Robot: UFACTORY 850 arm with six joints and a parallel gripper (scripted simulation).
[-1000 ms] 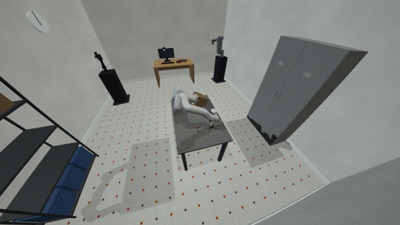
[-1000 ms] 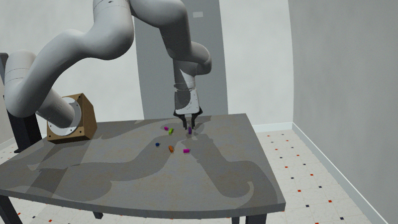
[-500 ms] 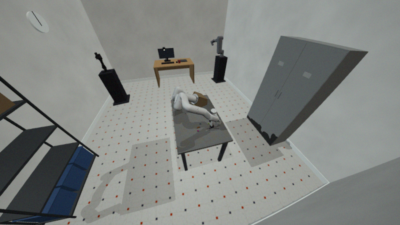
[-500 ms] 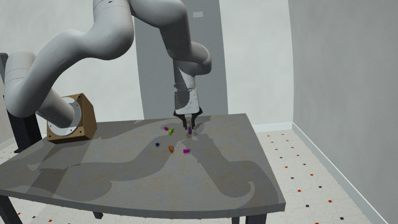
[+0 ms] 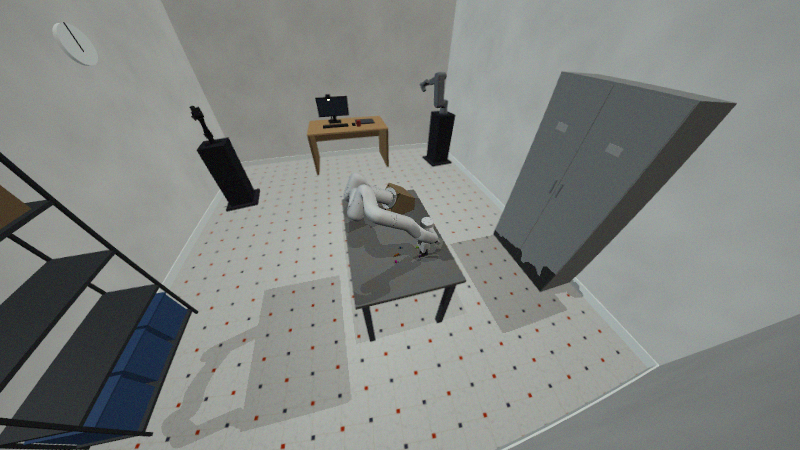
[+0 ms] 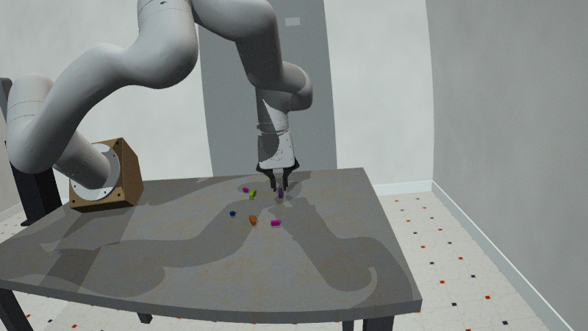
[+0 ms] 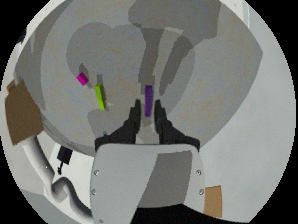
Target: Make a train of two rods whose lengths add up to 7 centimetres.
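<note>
Right now my hand is 30 mm above the purple rod. Also, from my hand: lime rod (80 mm behind, 30 mm below, 20 mm to the left); blue rod (130 mm behind, 120 mm to the right, 30 mm below); orange rod (170 mm to the right, 80 mm behind, 30 mm below).
</note>
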